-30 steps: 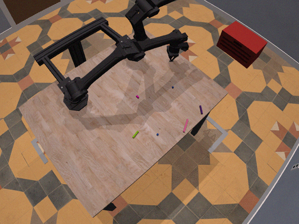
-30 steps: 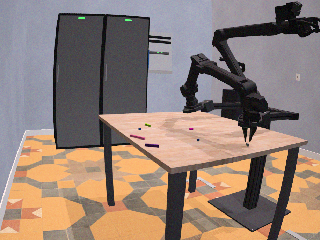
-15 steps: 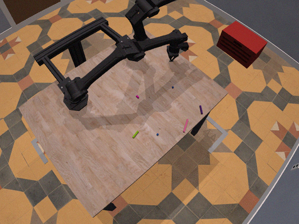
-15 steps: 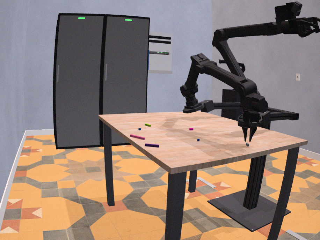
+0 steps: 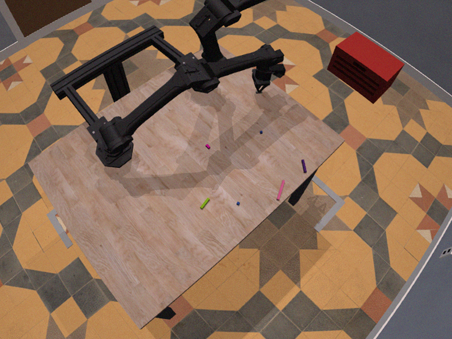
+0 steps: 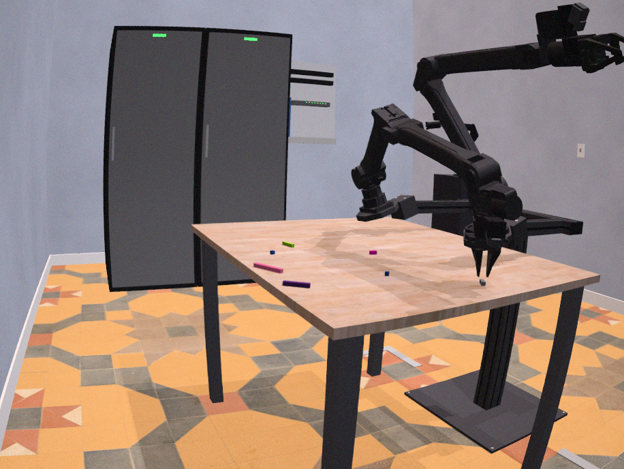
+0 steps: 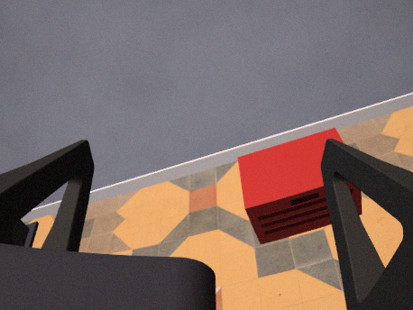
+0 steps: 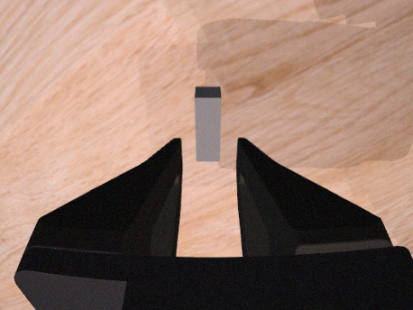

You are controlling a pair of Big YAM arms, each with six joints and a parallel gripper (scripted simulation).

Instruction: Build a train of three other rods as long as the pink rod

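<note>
Now: right hand 2 cm above the grey rod. Round my right hand: lime rod: 60 cm to the right, 20 cm ahead, 2 cm below.
</note>
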